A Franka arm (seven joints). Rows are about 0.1 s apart.
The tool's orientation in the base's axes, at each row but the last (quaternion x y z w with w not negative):
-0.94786, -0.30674, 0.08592, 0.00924
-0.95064, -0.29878, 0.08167, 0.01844
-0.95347, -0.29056, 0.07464, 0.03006
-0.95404, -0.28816, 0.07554, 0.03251
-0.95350, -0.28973, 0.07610, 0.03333
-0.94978, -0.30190, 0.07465, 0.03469
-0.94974, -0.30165, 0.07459, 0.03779
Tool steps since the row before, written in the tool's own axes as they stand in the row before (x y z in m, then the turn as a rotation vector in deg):
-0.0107, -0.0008, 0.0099, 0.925, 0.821, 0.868
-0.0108, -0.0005, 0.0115, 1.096, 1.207, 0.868
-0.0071, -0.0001, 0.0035, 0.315, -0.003, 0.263
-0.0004, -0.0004, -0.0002, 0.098, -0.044, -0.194
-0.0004, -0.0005, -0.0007, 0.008, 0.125, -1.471
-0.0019, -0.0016, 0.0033, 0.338, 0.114, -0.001
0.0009, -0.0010, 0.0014, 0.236, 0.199, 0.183
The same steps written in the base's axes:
-0.0107, -0.0059, -0.0080, 1.067, -0.158, -1.058
-0.0109, -0.0059, -0.0097, 1.423, -0.377, -1.115
-0.0064, -0.0038, -0.0026, 0.215, 0.182, -0.299
-0.0005, 0.0001, 0.0003, 0.088, 0.087, 0.184
-0.0005, 0.0002, 0.0008, 0.317, -0.128, 1.436
-0.0030, 0.0003, -0.0028, 0.338, 0.103, -0.053
-0.0001, 0.0014, -0.0014, 0.273, -0.021, -0.232

